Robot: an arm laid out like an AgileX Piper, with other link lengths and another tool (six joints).
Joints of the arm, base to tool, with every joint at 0 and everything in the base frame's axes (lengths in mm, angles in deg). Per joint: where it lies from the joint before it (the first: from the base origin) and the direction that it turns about. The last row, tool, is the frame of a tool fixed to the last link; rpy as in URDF.
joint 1: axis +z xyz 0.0 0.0 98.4
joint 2: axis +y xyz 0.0 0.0 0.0
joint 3: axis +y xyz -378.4 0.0 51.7
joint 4: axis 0.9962 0 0.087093 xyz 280.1 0.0 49.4
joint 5: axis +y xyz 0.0 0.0 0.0
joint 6: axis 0.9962 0 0.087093 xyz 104.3 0.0 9.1
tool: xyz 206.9 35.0 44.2 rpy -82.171 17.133 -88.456
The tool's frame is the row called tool.
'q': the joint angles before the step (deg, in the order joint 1, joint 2, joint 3, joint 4, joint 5, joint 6). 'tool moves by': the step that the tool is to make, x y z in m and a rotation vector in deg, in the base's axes. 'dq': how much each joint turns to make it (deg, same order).
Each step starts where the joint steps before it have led.
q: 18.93, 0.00, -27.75, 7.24, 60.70, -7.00
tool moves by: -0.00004, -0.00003, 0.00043, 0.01, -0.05, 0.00
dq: 0.00, 0.00, -0.05, 0.00, 0.00, 0.00
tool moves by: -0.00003, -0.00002, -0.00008, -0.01, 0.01, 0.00
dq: 0.00, 0.00, 0.00, 0.00, 0.01, 0.00
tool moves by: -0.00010, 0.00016, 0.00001, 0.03, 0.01, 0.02
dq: -0.01, -0.01, 0.00, 0.04, 0.00, -0.01
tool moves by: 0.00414, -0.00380, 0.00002, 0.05, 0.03, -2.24
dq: -2.28, 0.01, 0.00, 0.07, 0.01, 0.00
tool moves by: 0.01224, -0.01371, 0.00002, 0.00, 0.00, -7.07
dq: -7.06, 0.00, 0.00, -0.01, 0.00, 0.01
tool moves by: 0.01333, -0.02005, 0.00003, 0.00, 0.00, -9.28
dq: -9.29, 0.01, 0.00, 0.01, 0.00, -0.01
